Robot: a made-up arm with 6 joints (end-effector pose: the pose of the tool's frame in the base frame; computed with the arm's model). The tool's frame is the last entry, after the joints. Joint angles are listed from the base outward.
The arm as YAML. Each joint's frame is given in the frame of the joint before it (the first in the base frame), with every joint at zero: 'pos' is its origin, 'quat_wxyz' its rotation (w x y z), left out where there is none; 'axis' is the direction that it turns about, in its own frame. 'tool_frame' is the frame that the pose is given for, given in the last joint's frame.
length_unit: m
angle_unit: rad
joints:
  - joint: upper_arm
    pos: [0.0, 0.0, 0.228]
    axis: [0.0, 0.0, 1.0]
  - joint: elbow
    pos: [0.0, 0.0, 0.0]
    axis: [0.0, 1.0, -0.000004]
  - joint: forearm
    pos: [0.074, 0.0, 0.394]
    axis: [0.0, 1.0, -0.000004]
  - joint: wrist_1
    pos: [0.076, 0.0, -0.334]
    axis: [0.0, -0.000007, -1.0]
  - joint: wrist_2
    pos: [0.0, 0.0, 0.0]
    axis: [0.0, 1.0, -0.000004]
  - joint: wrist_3
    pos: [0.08, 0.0, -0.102]
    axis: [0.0, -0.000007, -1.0]
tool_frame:
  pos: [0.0, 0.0, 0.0]
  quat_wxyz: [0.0, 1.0, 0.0, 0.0]
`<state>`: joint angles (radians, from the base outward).
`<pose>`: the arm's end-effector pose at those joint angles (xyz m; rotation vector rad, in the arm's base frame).
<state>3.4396 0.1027 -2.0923 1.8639 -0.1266 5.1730</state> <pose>-0.4869 -0.0572 0.8303 -0.3867 -1.1728 0.8507</pose>
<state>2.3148 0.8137 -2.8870 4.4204 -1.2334 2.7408</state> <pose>-0.4750 0.3425 0.6212 -0.2466 -1.6775 0.6873</pose>
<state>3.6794 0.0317 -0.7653 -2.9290 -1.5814 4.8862</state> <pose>-0.1942 -0.1407 0.4163 1.4892 1.9573 0.8982</pose>
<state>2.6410 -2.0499 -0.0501 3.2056 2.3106 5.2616</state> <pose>0.1858 -0.0922 0.4527 1.3314 0.4326 1.3697</pose>
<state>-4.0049 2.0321 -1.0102 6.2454 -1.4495 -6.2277</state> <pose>-0.1264 0.1414 -0.3123 -1.1941 -2.4530 -0.1870</pose>
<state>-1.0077 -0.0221 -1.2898 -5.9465 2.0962 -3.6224</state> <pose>0.2462 -0.3106 0.4898 -0.6148 -2.5231 -1.0754</pose>
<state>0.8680 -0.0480 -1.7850 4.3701 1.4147 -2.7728</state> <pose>0.3491 0.2834 0.8383 -0.2283 1.3071 -1.3976</pose>
